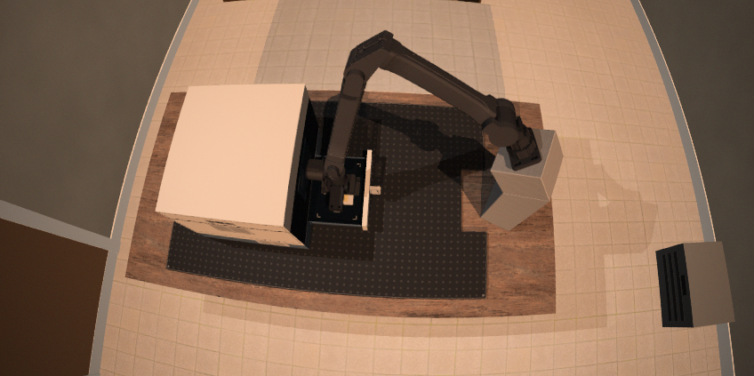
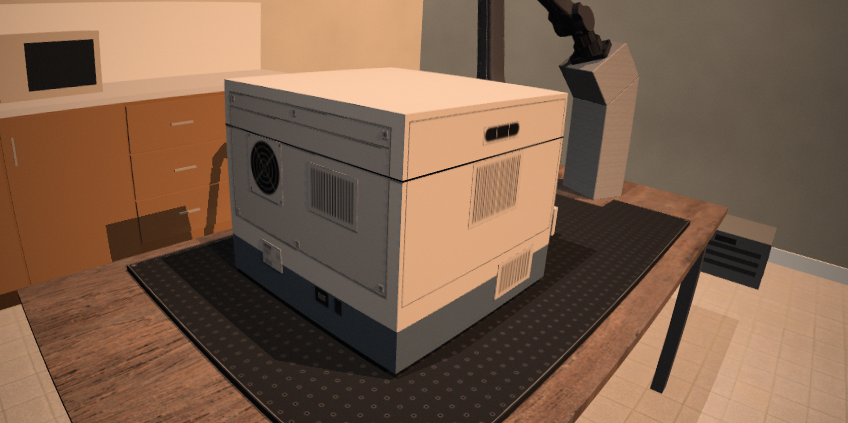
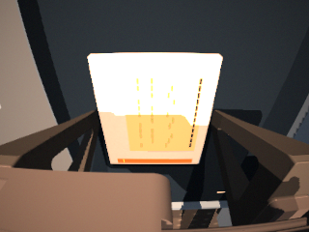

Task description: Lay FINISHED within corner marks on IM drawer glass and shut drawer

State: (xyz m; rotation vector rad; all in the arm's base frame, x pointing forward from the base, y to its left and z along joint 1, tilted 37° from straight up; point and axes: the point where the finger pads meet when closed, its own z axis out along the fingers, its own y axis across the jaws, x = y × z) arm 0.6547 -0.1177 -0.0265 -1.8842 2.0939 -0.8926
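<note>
My hand is 10 mm to the left of the finished cassette and 10 mm above it.
</note>
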